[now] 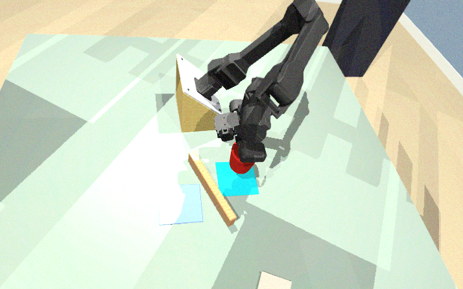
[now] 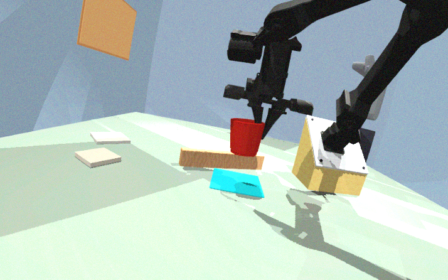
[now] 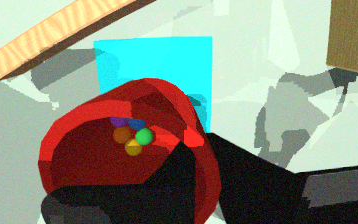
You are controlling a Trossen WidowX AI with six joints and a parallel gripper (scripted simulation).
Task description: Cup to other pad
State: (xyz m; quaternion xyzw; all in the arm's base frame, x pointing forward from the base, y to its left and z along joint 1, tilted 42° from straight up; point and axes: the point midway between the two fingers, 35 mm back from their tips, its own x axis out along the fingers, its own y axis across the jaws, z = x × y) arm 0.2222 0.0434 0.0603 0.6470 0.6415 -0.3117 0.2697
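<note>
My gripper tip is now 60 mm short of the wooden bar, 80 mm to the left of it and 100 mm above it. Round my gripper tip: pale blue pad 90 mm ahead, 170 mm to the right, 120 mm below; red cup 30 mm ahead.
</note>
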